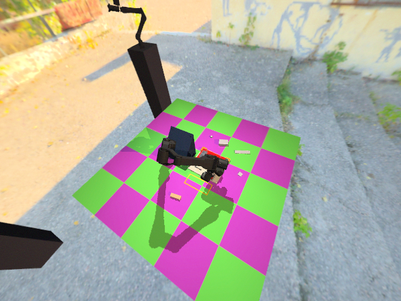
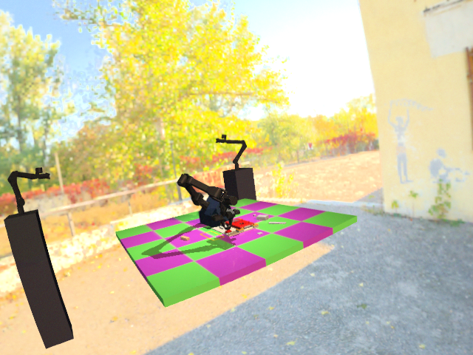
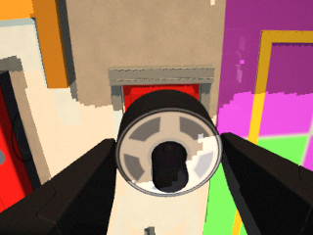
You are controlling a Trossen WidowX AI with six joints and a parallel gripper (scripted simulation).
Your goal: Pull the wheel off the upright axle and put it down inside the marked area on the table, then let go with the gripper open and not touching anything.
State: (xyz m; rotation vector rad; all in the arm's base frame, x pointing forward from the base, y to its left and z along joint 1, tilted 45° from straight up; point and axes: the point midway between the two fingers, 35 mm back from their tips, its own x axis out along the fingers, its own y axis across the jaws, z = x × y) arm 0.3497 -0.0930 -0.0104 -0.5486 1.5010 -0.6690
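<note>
The wheel is right at my gripper tip.
</note>
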